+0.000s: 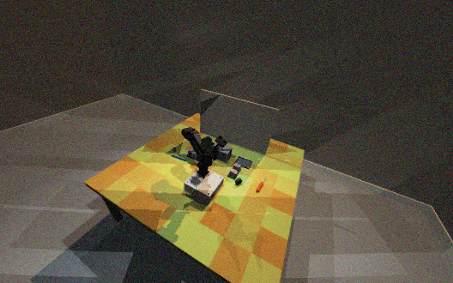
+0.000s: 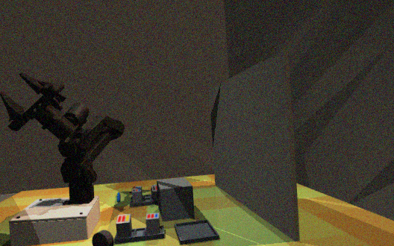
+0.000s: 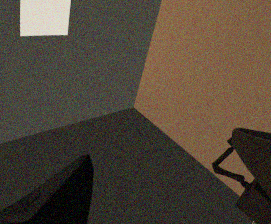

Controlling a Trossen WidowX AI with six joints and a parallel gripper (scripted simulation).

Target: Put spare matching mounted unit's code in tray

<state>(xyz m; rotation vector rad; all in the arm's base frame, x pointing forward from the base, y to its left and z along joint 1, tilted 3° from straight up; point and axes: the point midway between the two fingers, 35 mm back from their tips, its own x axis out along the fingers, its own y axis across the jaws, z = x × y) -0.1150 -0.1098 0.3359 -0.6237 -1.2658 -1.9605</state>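
My gripper tip is now 280 mm short of the grey spare, 30 mm to the left of it and 390 mm above it. Round my gripper tip: dark rack (320 mm ahead, 20 mm to the right, 420 mm below); then grey mounted unit (420 mm ahead, 180 mm to the left, 380 mm below); then black round object (240 mm ahead, 100 mm to the right, 410 mm below).
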